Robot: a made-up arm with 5 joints. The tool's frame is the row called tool.
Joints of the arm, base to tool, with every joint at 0 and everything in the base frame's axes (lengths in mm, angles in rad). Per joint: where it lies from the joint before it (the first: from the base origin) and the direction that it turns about. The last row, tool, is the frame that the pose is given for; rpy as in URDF.
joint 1: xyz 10 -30 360 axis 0 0 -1
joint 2: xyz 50 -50 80 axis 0 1 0
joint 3: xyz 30 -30 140 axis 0 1 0
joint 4: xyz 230 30 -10 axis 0 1 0
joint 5: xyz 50 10 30 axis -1 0 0
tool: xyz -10 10 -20 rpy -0.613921 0.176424 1.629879
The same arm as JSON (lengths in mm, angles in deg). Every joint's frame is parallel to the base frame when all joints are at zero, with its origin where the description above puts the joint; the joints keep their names.
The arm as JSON. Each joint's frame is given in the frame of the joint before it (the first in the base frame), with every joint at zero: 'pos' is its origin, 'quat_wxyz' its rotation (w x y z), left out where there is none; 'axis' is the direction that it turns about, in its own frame. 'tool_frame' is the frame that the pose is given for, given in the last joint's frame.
{
  "length_unit": "mm",
  "angle_unit": "deg",
  "joints": [
    {
      "joint": "joint 1",
      "pos": [
        10.0,
        -30.0,
        360.0
      ],
      "axis": "-z"
    },
    {
      "joint": "joint 2",
      "pos": [
        50.0,
        -50.0,
        80.0
      ],
      "axis": "+y"
    },
    {
      "joint": "joint 3",
      "pos": [
        30.0,
        -30.0,
        140.0
      ],
      "axis": "+y"
    },
    {
      "joint": "joint 4",
      "pos": [
        230.0,
        30.0,
        -10.0
      ],
      "axis": "+y"
    },
    {
      "joint": "joint 5",
      "pos": [
        50.0,
        10.0,
        30.0
      ],
      "axis": "-x"
    }
  ],
  "tool_frame": {
    "pos": [
      -10.0,
      10.0,
      -20.0
    ],
    "quat_wxyz": [
      0.631937,
      -0.267562,
      -0.161421,
      0.709231
    ]
  }
}

